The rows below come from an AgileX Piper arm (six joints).
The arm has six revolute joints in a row. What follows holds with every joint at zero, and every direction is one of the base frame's.
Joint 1 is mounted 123.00 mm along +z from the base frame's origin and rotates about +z.
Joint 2 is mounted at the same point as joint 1 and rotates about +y.
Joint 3 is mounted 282.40 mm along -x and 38.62 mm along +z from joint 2 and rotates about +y.
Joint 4 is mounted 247.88 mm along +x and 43.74 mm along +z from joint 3 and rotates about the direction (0.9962, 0, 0.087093).
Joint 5 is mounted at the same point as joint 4 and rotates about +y.
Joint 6 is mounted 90.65 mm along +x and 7.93 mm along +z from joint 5 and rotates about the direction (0.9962, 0, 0.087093).
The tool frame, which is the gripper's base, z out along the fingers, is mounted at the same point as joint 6; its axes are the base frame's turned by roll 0.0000, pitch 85.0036 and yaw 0.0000 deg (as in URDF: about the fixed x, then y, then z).
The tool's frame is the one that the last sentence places.
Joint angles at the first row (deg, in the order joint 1, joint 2, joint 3, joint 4, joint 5, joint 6):
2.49 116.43 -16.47 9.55 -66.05 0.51
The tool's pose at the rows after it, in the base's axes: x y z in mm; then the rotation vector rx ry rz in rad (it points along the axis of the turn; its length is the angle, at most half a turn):
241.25 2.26 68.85 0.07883 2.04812 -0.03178
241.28 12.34 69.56 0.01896 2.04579 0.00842
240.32 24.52 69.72 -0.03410 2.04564 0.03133
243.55 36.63 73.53 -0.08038 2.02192 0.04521
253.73 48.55 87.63 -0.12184 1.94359 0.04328
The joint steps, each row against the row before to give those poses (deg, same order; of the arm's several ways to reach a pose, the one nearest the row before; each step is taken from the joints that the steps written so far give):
0.16 -1.35 0.00 -3.43 -0.12 0.67
1.82 -0.15 0.00 -1.63 -0.07 0.04
3.08 -0.05 0.00 0.52 0.05 -0.40
3.10 -0.64 -0.87 1.22 0.22 -0.82
2.79 -2.33 -2.11 1.90 0.05 -2.10

